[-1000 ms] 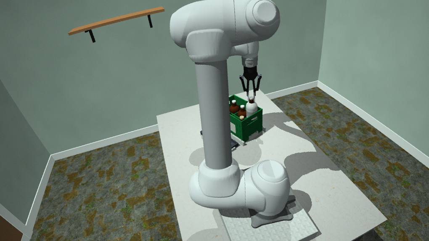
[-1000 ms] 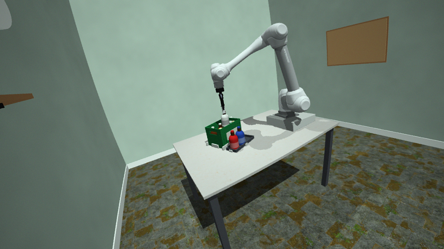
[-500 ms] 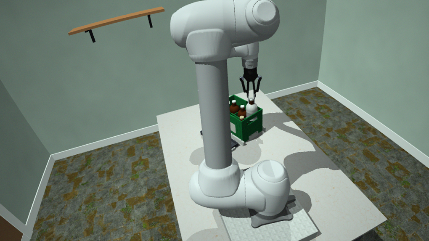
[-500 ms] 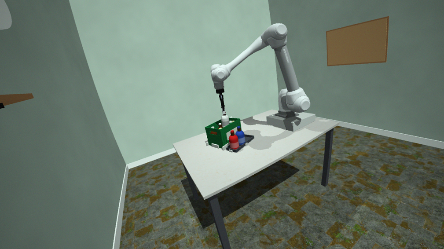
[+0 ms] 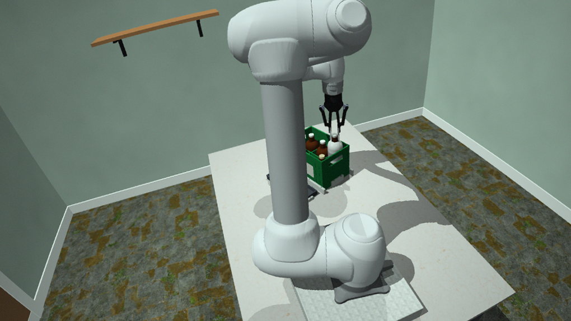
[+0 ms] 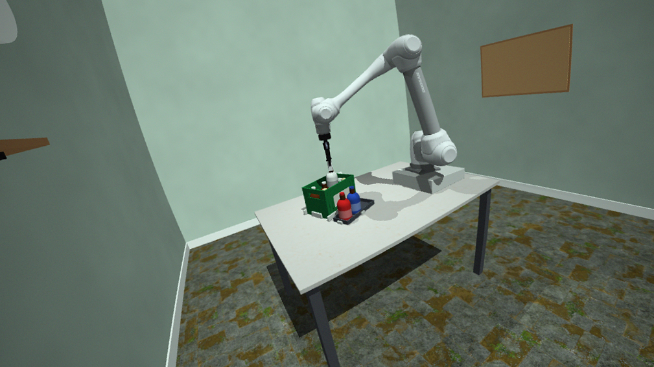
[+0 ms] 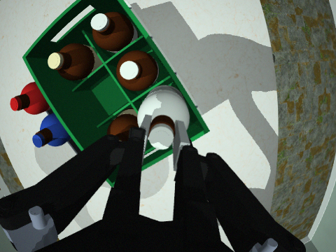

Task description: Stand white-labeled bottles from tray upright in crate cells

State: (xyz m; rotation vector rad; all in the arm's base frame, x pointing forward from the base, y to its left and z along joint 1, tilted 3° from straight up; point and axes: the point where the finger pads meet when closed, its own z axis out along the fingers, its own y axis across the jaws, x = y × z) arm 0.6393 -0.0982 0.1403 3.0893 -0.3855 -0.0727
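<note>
Now: the white-labeled bottle 9 cm below my hand. Round my hand: blue bottle (24 cm to the left, 16 cm below, 3 cm behind); then red bottle (29 cm to the left, 16 cm below, 5 cm ahead); then green crate (16 cm below, 8 cm to the left, 5 cm ahead).
</note>
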